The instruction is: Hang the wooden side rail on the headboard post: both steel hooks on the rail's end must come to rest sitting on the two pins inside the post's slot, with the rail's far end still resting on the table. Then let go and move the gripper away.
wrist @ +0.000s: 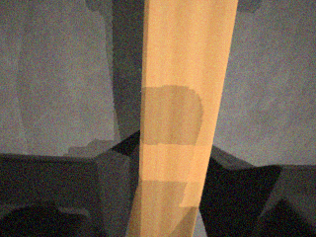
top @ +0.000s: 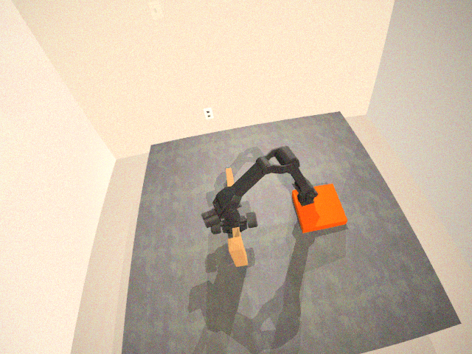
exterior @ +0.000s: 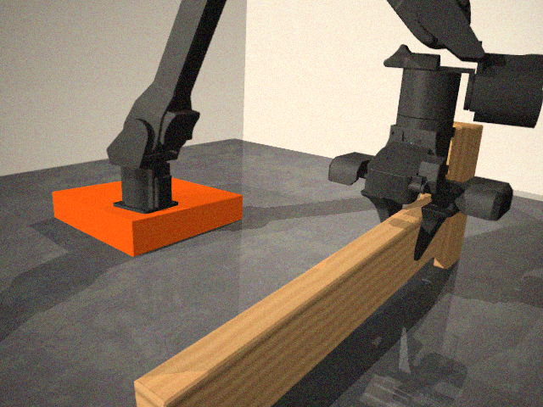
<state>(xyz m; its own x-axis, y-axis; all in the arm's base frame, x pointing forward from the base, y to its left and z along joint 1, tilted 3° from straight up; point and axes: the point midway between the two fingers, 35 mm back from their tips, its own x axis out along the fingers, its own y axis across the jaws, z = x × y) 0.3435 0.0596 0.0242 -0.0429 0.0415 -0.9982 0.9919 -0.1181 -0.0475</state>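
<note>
Now: the headboard post 11 cm to the left of my gripper tip, 4 cm above it and 1 cm ahead of it.
</note>
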